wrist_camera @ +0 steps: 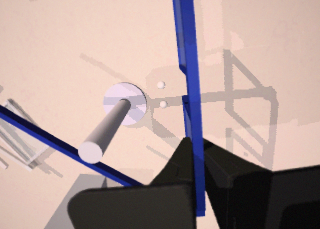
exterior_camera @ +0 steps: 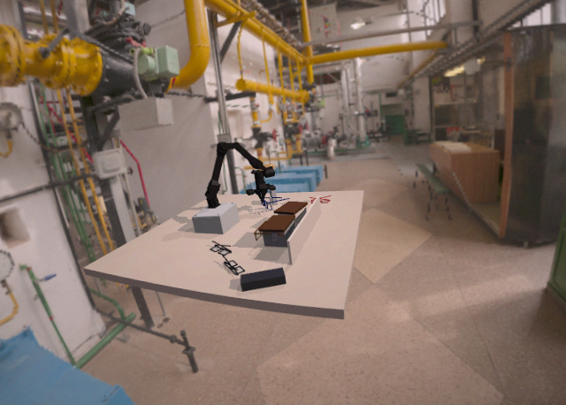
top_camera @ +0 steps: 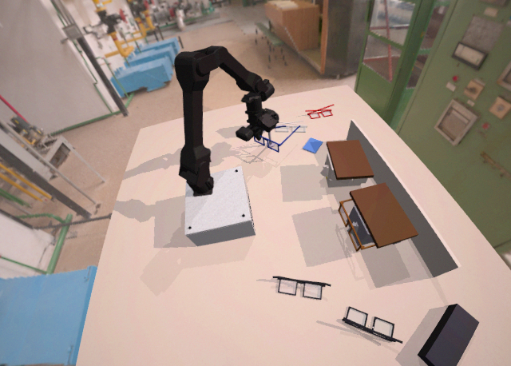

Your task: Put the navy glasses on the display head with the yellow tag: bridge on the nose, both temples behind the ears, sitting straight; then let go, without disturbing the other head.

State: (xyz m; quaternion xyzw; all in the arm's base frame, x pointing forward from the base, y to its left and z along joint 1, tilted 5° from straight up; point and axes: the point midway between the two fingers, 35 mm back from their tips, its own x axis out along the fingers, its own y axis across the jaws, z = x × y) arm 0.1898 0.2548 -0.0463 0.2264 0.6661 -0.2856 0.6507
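Right now my gripper tip is 50 mm short of the white peg stand, 30 mm to the right of it and 30 mm above it. From my gripper tip the other things lie so: back panel: 430 mm ahead, 290 mm to the right; blue card: 230 mm ahead, 10 mm to the right, 60 mm below; dark box: 420 mm ahead, 740 mm to the right, 40 mm below.
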